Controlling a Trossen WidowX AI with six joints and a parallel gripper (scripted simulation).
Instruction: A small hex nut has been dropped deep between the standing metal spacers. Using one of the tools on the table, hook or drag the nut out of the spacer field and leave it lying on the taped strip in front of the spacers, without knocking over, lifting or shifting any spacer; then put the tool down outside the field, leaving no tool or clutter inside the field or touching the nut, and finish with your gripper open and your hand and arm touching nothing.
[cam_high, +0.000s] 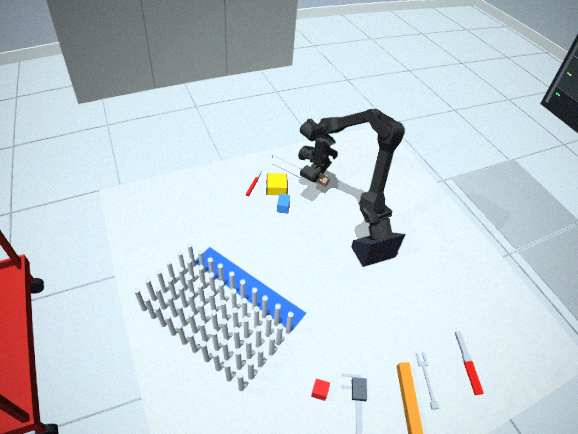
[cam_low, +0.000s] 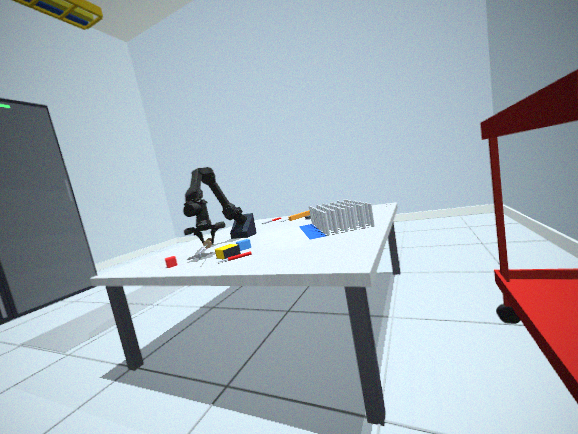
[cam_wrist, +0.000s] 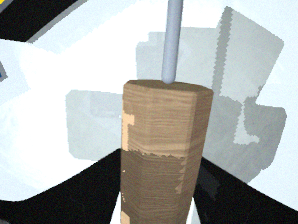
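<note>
Now: gripper tip 70 mm short of the metal rod, 80 mm to the left of it and 10 mm below it. From my gripper tip the other things lie so: fork tool: 80 mm behind, 820 mm to the left, 40 mm below; blue taped strip: 350 mm ahead, 390 mm to the left, 40 mm below; blue block: 150 mm ahead, 80 mm to the left, 20 mm below.
</note>
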